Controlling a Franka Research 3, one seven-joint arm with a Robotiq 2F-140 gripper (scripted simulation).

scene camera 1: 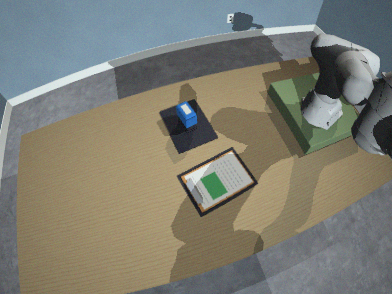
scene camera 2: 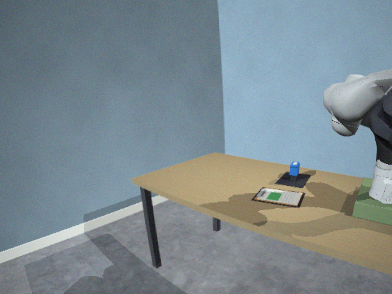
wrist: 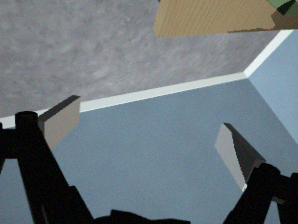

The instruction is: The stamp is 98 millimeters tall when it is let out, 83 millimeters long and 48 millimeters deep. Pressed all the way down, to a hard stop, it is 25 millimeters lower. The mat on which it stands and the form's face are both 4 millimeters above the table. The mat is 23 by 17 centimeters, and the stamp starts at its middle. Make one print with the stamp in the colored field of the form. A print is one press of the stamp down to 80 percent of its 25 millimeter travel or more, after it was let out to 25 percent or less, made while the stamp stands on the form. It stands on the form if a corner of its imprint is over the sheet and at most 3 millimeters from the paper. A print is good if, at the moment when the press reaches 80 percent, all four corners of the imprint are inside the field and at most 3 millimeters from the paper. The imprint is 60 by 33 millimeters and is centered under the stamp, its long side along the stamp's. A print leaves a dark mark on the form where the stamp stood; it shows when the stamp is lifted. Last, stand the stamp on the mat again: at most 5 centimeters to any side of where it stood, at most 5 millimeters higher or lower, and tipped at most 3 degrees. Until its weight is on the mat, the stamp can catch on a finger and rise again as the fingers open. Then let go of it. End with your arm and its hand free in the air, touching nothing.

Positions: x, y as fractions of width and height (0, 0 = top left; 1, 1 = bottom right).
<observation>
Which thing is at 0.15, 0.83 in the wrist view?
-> The gripper.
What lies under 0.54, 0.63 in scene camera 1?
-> A form.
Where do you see a form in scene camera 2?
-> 0.68, 0.66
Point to a dark mat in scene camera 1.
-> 0.47, 0.48
</observation>
